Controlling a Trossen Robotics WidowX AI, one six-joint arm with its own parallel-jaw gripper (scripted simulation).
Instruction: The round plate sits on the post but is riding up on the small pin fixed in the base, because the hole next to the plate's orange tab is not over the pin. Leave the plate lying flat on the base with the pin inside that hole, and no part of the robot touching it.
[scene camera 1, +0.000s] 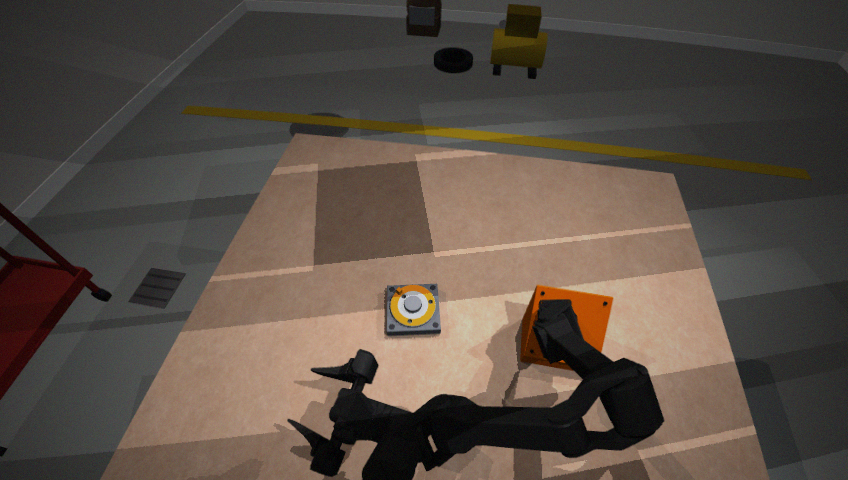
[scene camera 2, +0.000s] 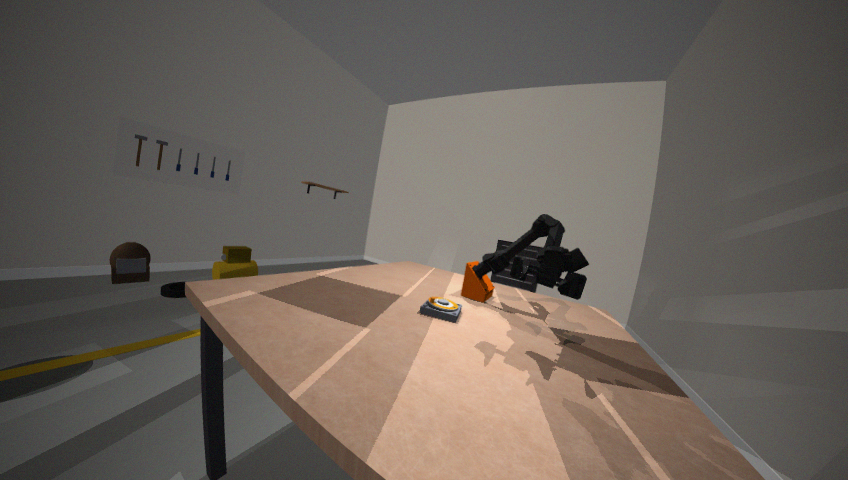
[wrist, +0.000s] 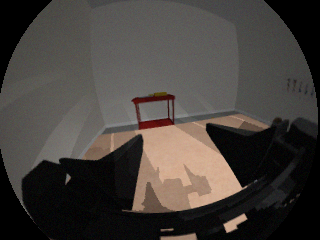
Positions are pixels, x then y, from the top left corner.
my gripper: scene camera 1 300, 394; scene camera 2; wrist
same spot on my gripper: (wrist: 251, 155) = (scene camera 2: 527, 272)
